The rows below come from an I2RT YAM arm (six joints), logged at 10 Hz.
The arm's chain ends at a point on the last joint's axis. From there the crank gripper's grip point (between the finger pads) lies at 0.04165 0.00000 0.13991 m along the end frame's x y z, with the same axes.
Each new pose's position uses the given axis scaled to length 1; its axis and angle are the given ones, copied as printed.
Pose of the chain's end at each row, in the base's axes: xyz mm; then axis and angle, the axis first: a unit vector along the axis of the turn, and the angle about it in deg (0 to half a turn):
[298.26 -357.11 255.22 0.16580 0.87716 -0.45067 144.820]
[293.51 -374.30 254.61 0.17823 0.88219 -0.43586 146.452]
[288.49 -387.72 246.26 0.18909 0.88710 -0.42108 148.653]
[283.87 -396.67 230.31 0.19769 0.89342 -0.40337 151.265]
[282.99 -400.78 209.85 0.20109 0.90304 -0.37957 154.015]
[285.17 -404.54 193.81 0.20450 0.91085 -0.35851 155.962]
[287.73 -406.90 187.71 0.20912 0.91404 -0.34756 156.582]
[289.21 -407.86 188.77 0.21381 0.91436 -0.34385 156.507]
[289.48 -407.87 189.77 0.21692 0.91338 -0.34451 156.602]
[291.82 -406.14 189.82 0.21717 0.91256 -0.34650 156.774]
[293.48 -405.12 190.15 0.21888 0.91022 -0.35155 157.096]
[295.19 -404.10 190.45 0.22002 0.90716 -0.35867 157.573]
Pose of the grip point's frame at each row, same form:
[318.01 -470.79 165.80 0.16580 0.87716 -0.45067 144.820]
[309.51 -484.74 160.50 0.17823 0.88219 -0.43586 146.452]
[299.59 -494.55 147.40 0.18909 0.88710 -0.42108 148.653]
[289.56 -498.87 126.23 0.19769 0.89342 -0.40337 151.265]
[283.83 -496.74 99.85 0.20109 0.90304 -0.37957 154.015]
[282.75 -494.85 79.14 0.20450 0.91085 -0.35851 155.962]
[284.33 -494.25 70.80 0.20912 0.91404 -0.34756 156.582]
[285.94 -494.21 71.12 0.21381 0.91436 -0.34385 156.507]
[285.71 -494.22 72.13 0.21692 0.91338 -0.34451 156.602]
[287.46 -492.87 72.48 0.21717 0.91256 -0.34650 156.774]
[287.83 -492.80 73.58 0.21888 0.91022 -0.35155 157.096]
[287.74 -493.15 75.02 0.22002 0.90716 -0.35867 157.573]

